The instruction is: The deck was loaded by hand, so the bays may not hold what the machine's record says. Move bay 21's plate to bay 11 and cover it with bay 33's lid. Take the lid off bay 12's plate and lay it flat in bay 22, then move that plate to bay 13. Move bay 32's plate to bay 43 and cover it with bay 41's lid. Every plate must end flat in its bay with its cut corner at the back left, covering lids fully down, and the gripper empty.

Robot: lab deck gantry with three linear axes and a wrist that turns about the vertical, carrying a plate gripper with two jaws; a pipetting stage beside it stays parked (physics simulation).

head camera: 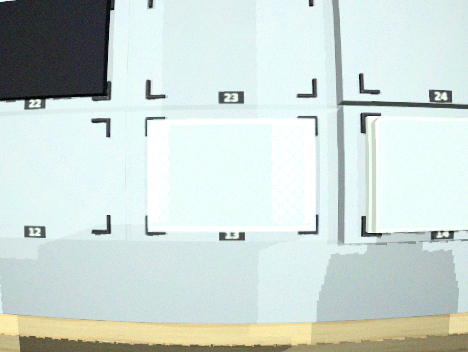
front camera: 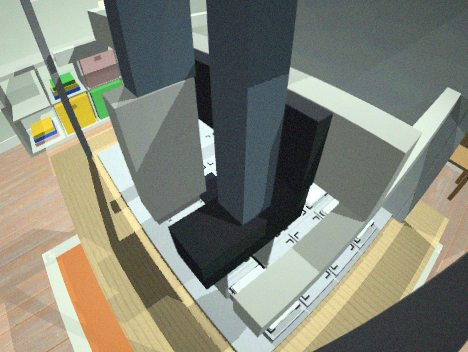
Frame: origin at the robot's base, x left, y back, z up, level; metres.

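Where they show: gripper, fingertip midpoint: (front camera: 240, 275).
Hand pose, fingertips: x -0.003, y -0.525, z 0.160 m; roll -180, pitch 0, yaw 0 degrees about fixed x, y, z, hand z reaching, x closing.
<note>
After its pixels a point has its place.
A white plate (head camera: 220, 175) @[y -0.384, x 0.043, z 0.014 m] lies flat in bay 13 in the head view; glare hides whether a corner is cut. A flat black lid (head camera: 52, 50) @[y -0.247, x 0.145, z 0.008 m] lies in bay 22, partly out of frame. The visible right part of bay 12 holds no plate. In the front view my gripper (front camera: 245, 280) @[y -0.525, x -0.003, z 0.160 m] hangs over the front rows, its jaws apart with nothing seen between them; its black body hides bay 13. The gripper does not show in the head view. A corner of the white piece in bay 43 (front camera: 315, 194) @[y -0.440, x 0.364, z 0.014 m] shows right of the gripper column. Bay 11 is hidden.
A pale plate (head camera: 422, 175) @[y -0.529, x 0.042, z 0.029 m] sits in bay 14, right of bay 13 across a seam. The grey pipetting stage (front camera: 160, 160) stands left of the gripper column. A pale beam (front camera: 280, 292) @[y -0.626, x -0.059, z 0.400 m] crosses the deck at lower right. The wooden table edge (head camera: 230, 332) @[y -0.390, x -0.089, z -0.010 m] runs along the front.
</note>
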